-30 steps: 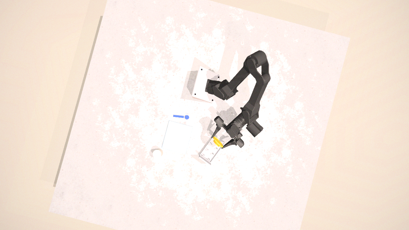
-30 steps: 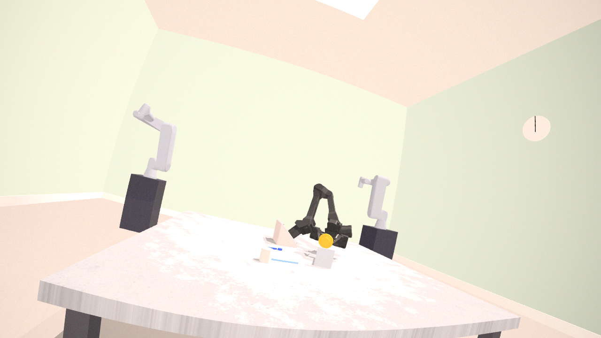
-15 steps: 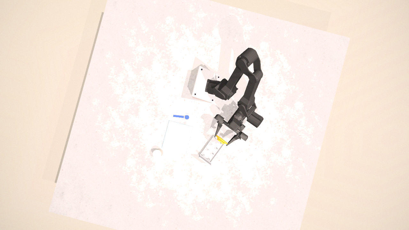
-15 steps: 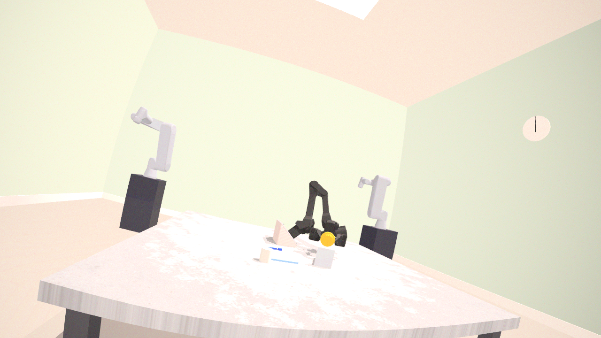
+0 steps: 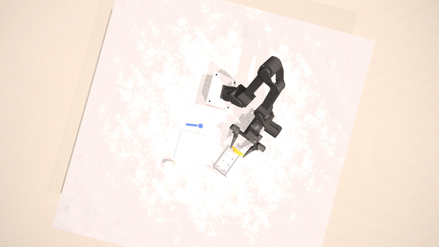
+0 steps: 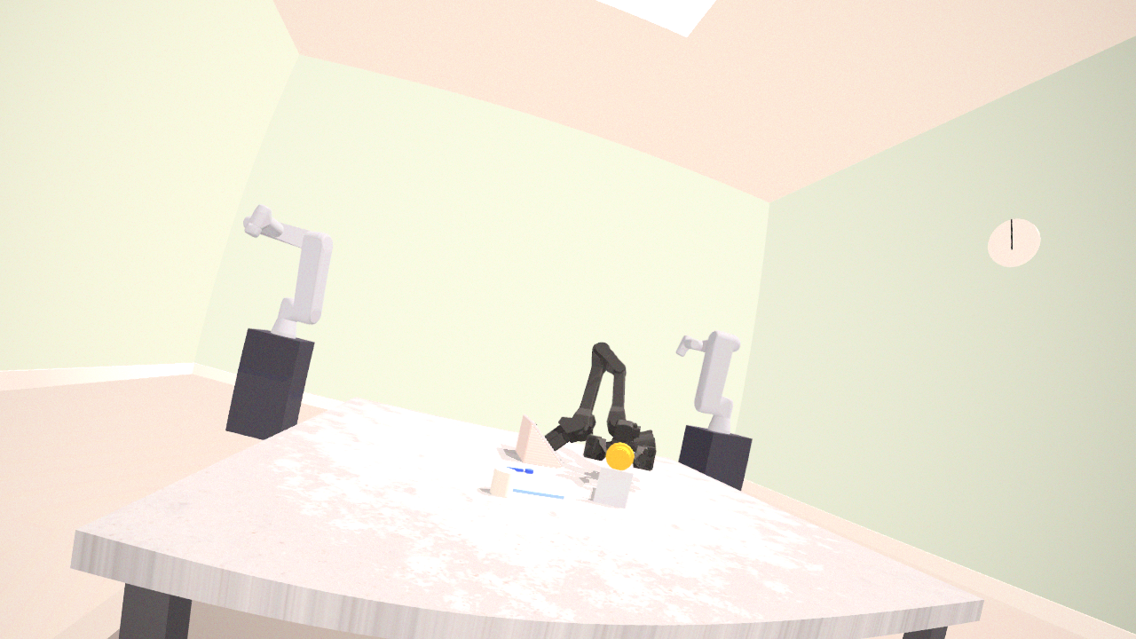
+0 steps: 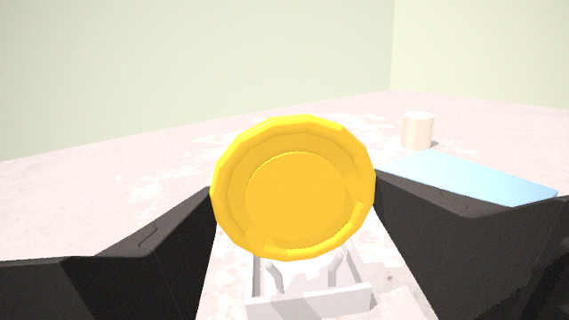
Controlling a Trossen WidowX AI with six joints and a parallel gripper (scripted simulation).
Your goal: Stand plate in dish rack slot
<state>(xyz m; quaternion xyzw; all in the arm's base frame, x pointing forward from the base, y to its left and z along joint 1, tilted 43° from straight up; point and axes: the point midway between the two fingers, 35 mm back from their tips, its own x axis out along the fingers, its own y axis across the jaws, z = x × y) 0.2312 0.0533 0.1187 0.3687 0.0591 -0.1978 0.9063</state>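
My gripper tip is now 5 cm short of the dish rack, 3 cm to the left of it and 6 cm above it. The rest, counted from my gripper tip: yellow plate 1 cm behind; then blue spoon 8 cm behind, 22 cm to the right, 8 cm below; then mat 3 cm ahead, 22 cm to the right, 9 cm below.
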